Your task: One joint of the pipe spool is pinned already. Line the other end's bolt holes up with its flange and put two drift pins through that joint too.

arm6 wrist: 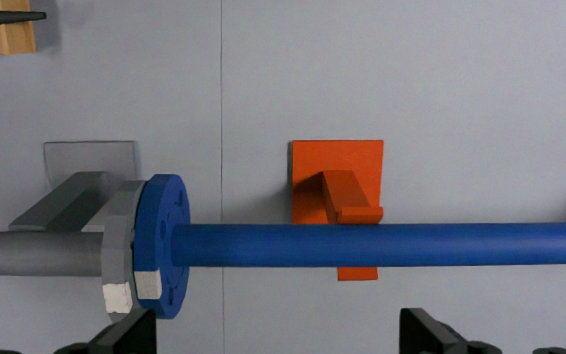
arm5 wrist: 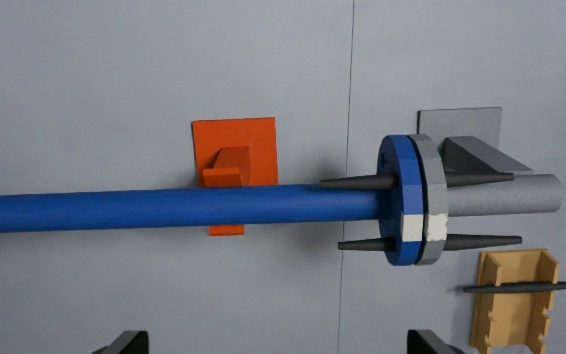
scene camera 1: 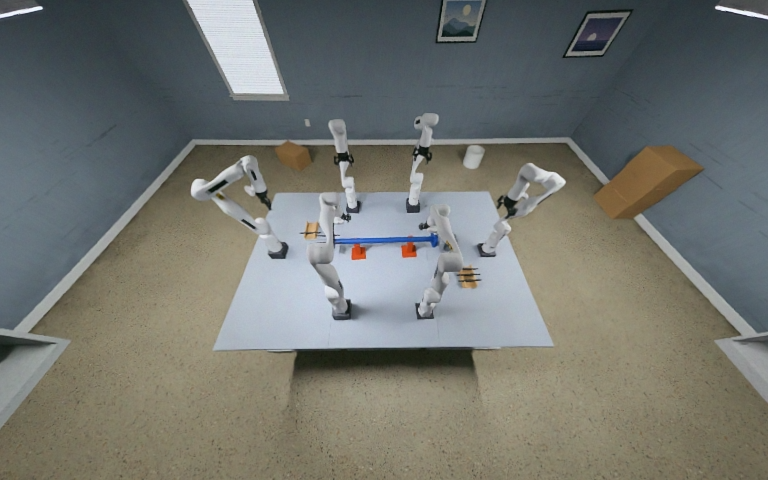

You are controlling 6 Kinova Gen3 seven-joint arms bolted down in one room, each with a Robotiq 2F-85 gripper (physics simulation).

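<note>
The blue spool (arm5 wrist: 300,205) (arm6 wrist: 350,245) (scene camera 1: 379,240) lies level. In the arm5 wrist view two black drift pins, an upper one (arm5 wrist: 360,181) and a lower one (arm5 wrist: 480,242), pass through its blue flange (arm5 wrist: 412,175) and the grey flange (arm5 wrist: 436,175); the white marks line up. In the arm6 wrist view the blue flange (arm6 wrist: 150,225) stands against the other grey flange (arm6 wrist: 120,250), with no pin visible; its white mark (arm6 wrist: 148,285) sits slightly higher than the grey flange's mark (arm6 wrist: 118,298). Arm5's gripper (arm5 wrist: 278,341) and arm6's gripper (arm6 wrist: 278,331) are open and empty, back from the pipe.
Orange supports (arm5 wrist: 262,140) (arm6 wrist: 310,155) (scene camera 1: 358,254) stand under the pipe. A wooden rack (arm5 wrist: 515,325) (scene camera 1: 311,227) holds a pin (arm5 wrist: 520,287); another rack (scene camera 1: 468,285) with several pins stands at the right. Six arms stand around the table (scene camera 1: 385,333), two at the front, leaning over the spool's ends.
</note>
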